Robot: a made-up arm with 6 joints.
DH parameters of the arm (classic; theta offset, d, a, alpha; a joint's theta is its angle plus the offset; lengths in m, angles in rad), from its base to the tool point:
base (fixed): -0.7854 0 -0.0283 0
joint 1: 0.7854 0.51 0 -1.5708
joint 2: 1.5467 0 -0.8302 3.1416
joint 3: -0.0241 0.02 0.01 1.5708
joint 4: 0 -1.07 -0.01 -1.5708
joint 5: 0 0.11 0.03 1.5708
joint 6: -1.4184 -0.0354 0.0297 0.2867
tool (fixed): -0.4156 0.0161 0 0
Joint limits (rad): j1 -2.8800..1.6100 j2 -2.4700..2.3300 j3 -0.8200..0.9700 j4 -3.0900..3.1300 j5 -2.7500..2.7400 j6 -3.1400..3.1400
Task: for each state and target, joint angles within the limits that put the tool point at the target. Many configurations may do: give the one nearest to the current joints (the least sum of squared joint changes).
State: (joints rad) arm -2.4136 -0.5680 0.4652 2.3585 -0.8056 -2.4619
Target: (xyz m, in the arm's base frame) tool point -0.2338 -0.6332 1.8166
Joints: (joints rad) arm -1.9961 -0.2981 0.1253 2.4474 -0.8044 -2.4585
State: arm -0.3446 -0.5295 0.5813 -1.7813 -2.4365 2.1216
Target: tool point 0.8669 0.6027 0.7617
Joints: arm 0.5958 0.2619 -0.1699 -1.8950 -2.4112 2.1565
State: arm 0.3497 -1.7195 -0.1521 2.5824 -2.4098 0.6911
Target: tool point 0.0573 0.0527 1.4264
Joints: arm -0.1702 -1.1435 -0.5726 2.2171 -2.1541 0.5358
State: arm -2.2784 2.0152 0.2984 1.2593 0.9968 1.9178
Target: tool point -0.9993 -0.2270 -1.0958
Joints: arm -2.8311 2.2934 0.9669 1.2250 1.0202 1.9182
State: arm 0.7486 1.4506 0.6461 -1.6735 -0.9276 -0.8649
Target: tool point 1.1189 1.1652 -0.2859
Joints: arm 0.7778 1.6466 0.9700 -1.9242 -0.5365 -0.9444
